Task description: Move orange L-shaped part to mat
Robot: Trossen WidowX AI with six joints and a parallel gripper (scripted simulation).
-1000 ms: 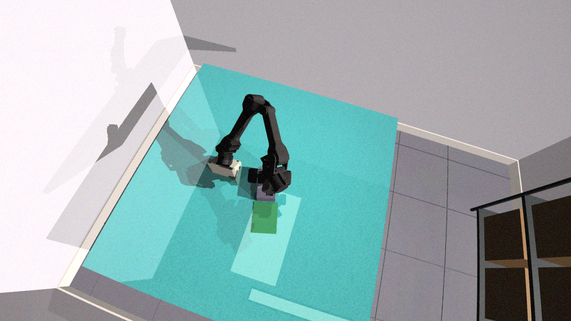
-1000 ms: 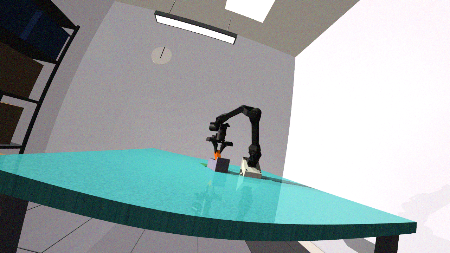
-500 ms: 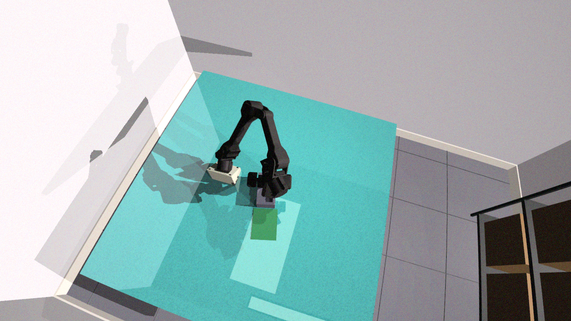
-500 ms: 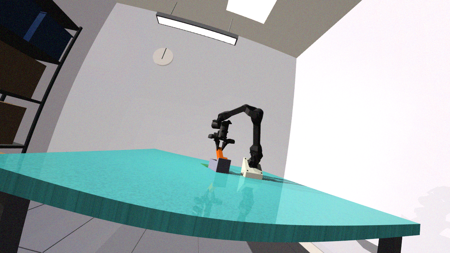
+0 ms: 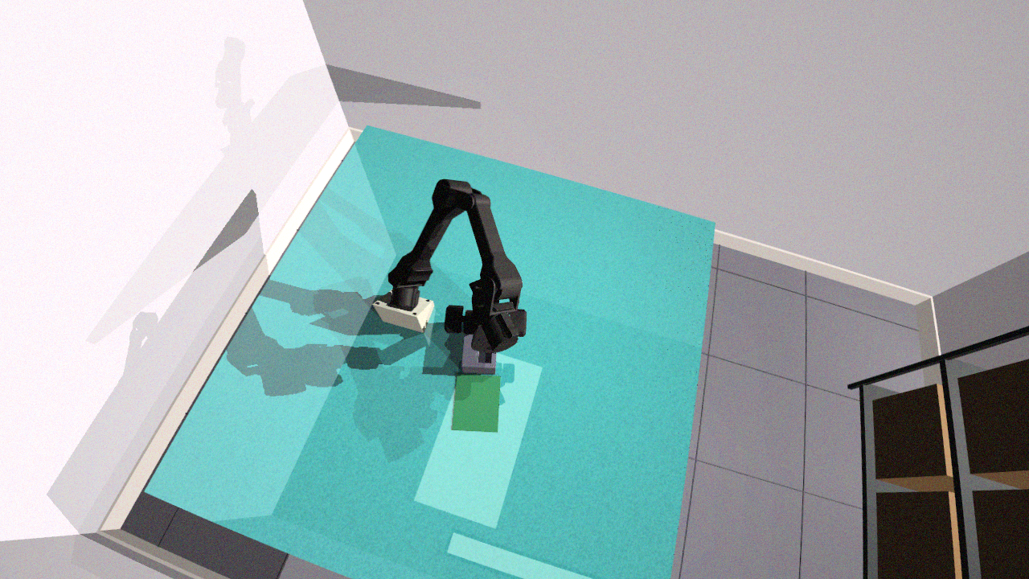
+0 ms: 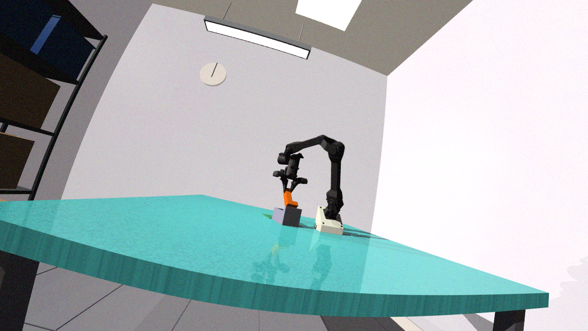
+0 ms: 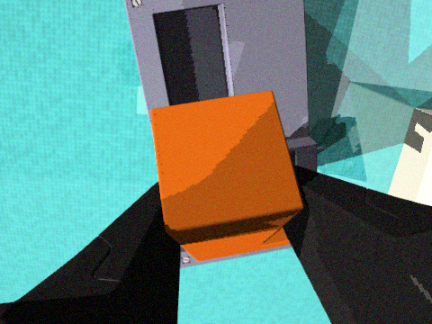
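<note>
Now: gripper tip 170 mm above the green mat, 150 mm to the left of it and 10 mm short of it. Round my gripper tip: orange L-shaped part 30 mm to the left, 30 mm below, 20 mm behind.
</note>
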